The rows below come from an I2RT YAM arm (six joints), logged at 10 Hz.
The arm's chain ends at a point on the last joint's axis. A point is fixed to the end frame.
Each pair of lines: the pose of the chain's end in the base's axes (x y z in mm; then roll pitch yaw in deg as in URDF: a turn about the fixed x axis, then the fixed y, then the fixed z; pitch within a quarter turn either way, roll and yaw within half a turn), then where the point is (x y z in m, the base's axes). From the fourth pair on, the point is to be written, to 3 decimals.
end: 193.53 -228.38 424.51 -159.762 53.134 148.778
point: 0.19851 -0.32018 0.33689
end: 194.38 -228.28 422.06 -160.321 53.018 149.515
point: 0.20136 -0.31942 0.33389
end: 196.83 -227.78 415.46 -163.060 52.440 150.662
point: 0.20952 -0.31565 0.32465
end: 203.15 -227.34 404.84 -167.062 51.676 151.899
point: 0.223 -0.310 0.310
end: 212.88 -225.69 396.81 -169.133 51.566 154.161
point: 0.239 -0.305 0.301
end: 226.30 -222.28 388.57 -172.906 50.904 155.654
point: 0.259 -0.295 0.290
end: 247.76 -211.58 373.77 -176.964 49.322 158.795
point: 0.287 -0.275 0.271
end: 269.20 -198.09 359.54 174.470 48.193 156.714
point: 0.315 -0.248 0.252
